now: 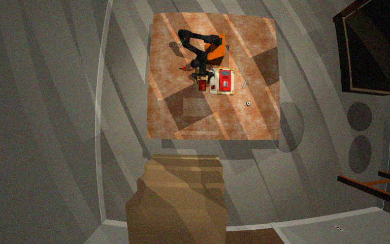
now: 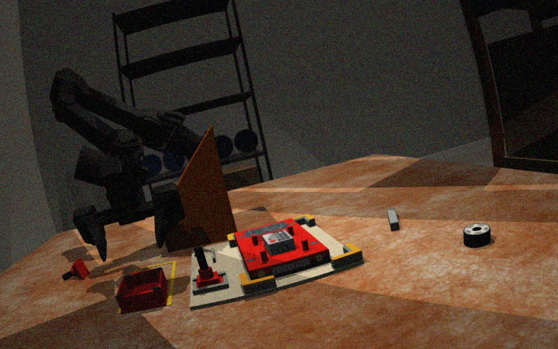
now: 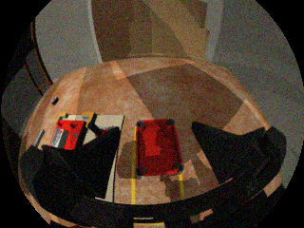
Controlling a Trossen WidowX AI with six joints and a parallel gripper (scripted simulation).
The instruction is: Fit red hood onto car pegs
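My gripper tip is 6 cm above the red hood. Also, from my gripper tip: grey bar: 40 cm to the left, 6 cm below, 5 cm behind; then grey engine block: 21 cm to the left, 5 cm below, 2 cm behind; then black post: 10 cm to the left, 4 cm below, 1 cm ahead.
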